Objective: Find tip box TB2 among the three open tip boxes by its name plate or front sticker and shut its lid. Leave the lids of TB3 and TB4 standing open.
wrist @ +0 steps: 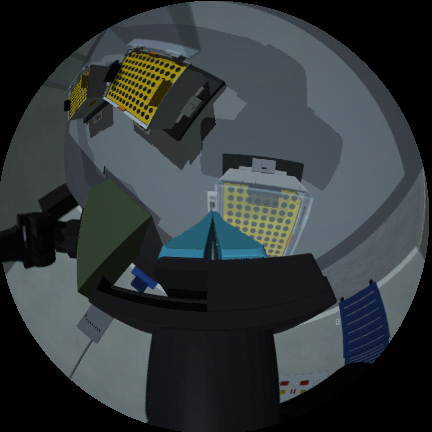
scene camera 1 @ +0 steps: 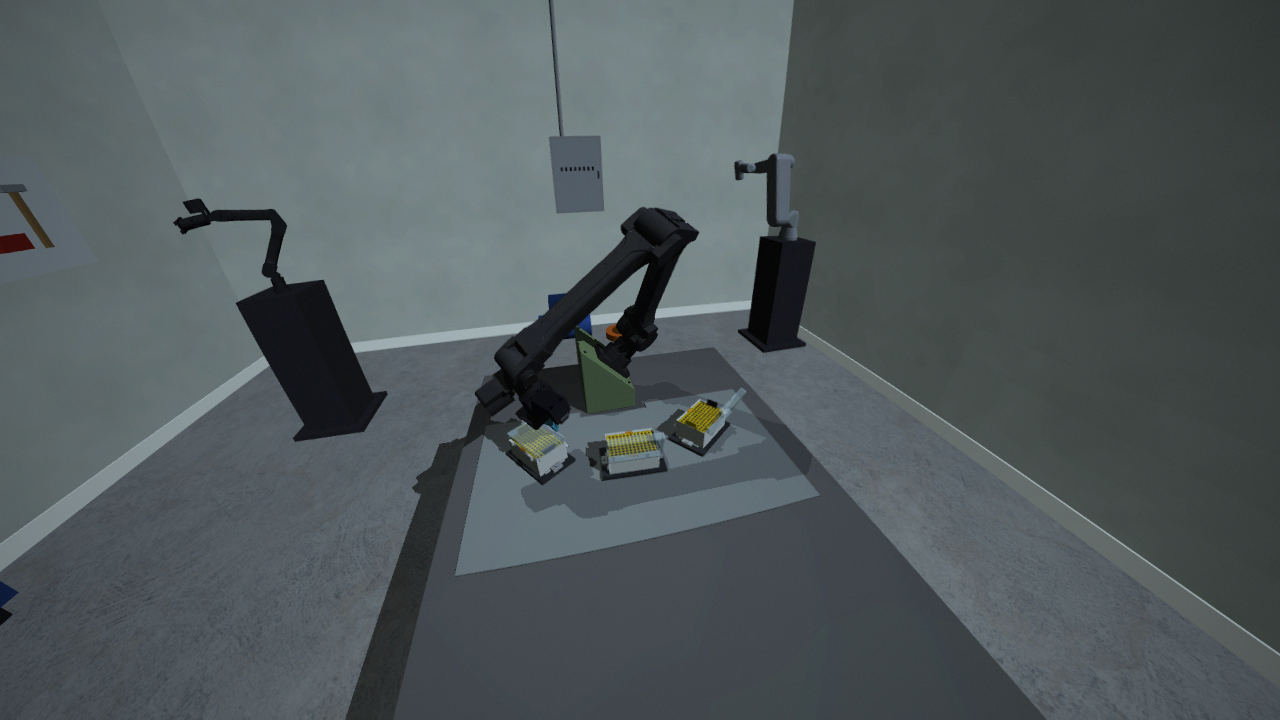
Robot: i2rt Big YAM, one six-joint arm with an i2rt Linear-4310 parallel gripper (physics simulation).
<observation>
same spot on clear lid: (wrist: 274, 216) = (scene camera 1: 540, 444)
same spot on pale mat: (wrist: 284, 97) = (scene camera 1: 574, 496)
</observation>
